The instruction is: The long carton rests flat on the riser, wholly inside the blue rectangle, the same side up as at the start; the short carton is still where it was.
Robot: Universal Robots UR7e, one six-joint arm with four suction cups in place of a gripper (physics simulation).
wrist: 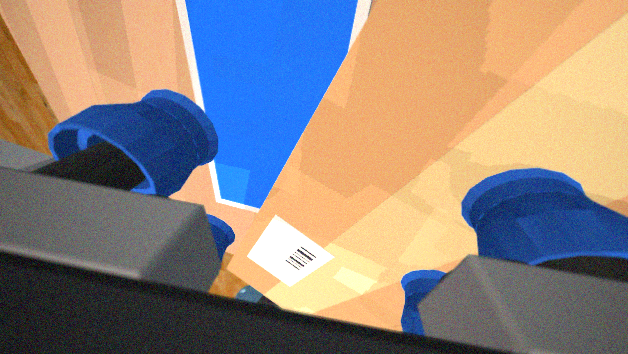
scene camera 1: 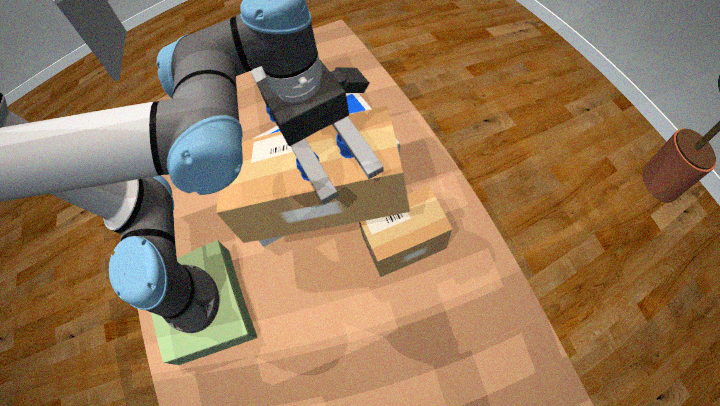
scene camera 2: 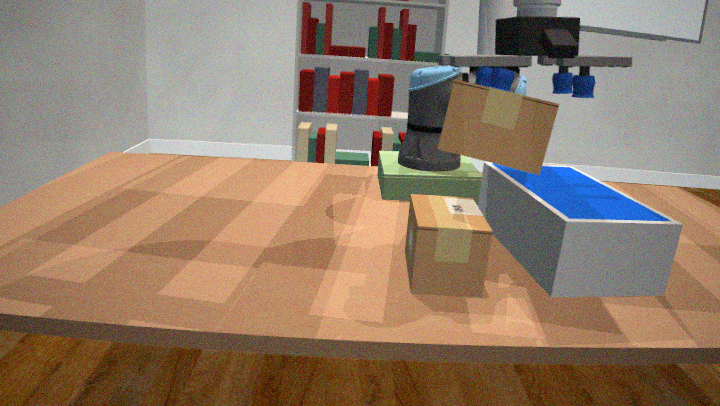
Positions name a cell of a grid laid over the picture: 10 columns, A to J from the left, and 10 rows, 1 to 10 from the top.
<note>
My suction head (scene camera 2: I3) holds a long carton (scene camera 1: D5), which touches nothing else. A riser with blue rectangle (scene camera 2: I6) and a short carton (scene camera 1: F6) rest on the table.
The long carton shows as well in the wrist view (wrist: G4) and in scene camera 2 (scene camera 2: H4). The riser with blue rectangle shows as well in the wrist view (wrist: E3). My suction head shows as well in the wrist view (wrist: I7).
</note>
